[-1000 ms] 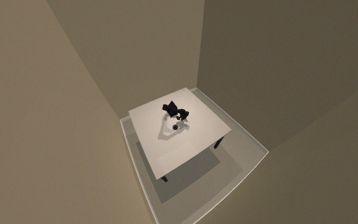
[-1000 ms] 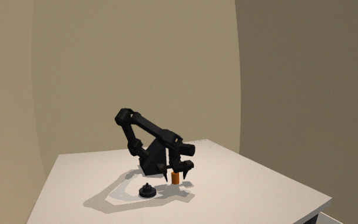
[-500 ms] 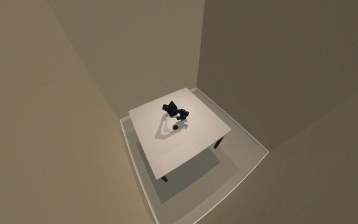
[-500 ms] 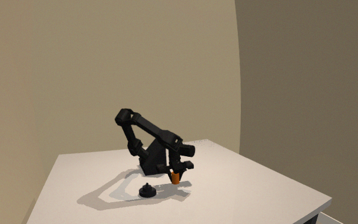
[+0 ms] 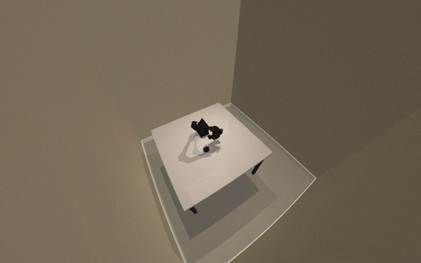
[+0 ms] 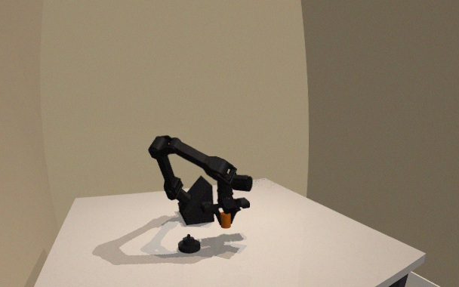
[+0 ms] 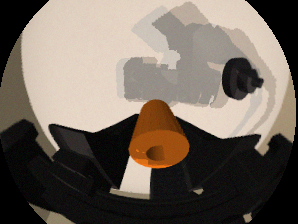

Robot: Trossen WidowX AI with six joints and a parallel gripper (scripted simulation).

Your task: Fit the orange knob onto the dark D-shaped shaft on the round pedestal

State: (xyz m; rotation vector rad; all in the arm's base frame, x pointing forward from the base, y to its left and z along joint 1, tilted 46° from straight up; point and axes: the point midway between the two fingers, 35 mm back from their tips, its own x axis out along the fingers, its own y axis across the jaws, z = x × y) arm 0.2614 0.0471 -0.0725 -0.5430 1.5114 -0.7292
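The dark round pedestal is 17 cm to the right of my gripper tip, 6 cm ahead of it and 2 cm below it. The rest, counted from my gripper tip: orange knob 2 cm above.
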